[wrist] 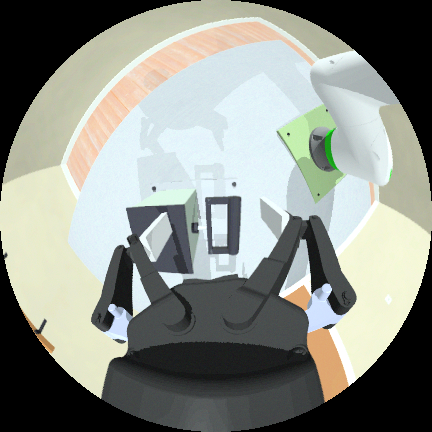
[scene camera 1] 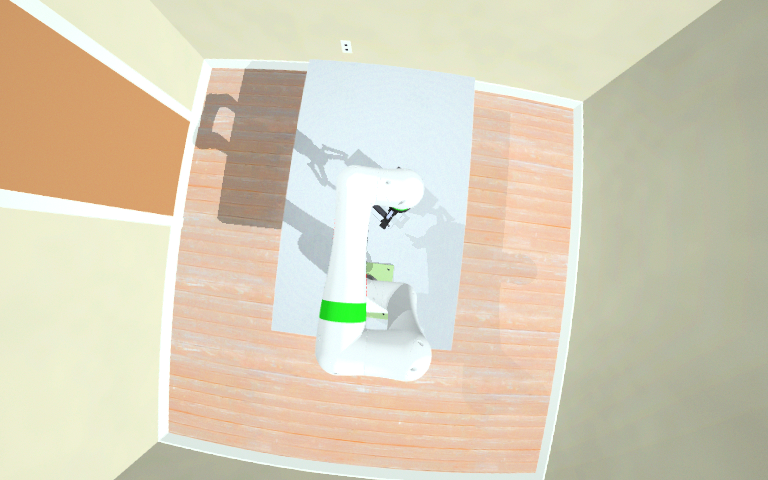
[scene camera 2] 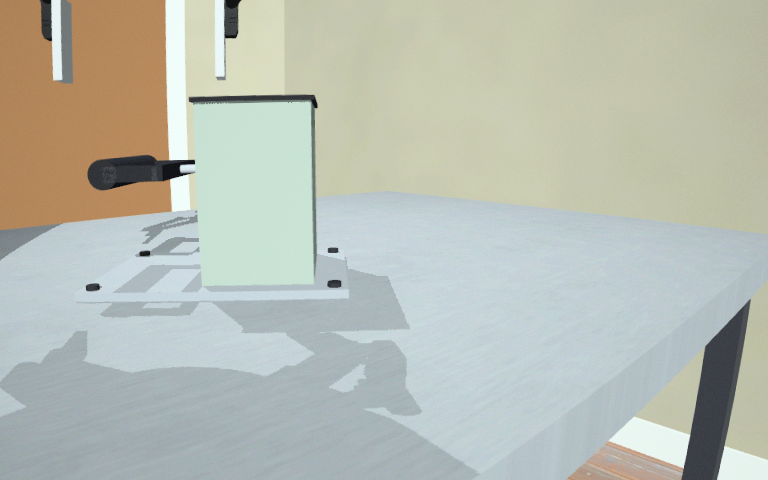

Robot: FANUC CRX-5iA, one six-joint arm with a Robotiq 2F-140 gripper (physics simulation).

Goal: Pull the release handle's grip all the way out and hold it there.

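Observation:
The release handle (scene camera 2: 121,171) (wrist: 234,225) is a black frame with a thick round grip, joined by a short pale rod to the side of a pale green box (scene camera 2: 254,192) with a dark lid. The box stands on a flat base plate (scene camera 2: 226,295). My gripper (scene camera 1: 386,217) (scene camera 2: 139,56) (wrist: 213,214) is open and empty, pointing down. In scene camera 2 both fingertips are higher than the lid: one left of the grip, the other in line with the lid. In the wrist view the handle shows between the pads, and the left pad overlaps the lid. The arm hides the handle in scene camera 1.
The box unit stands on a grey table (scene camera 1: 396,113) (scene camera 2: 509,283). The white arm (scene camera 1: 348,243) (wrist: 360,110) rises from a green mounting plate (scene camera 1: 382,271) (wrist: 300,135) on the same table. Arm shadows fall across the table top. Walls stand around.

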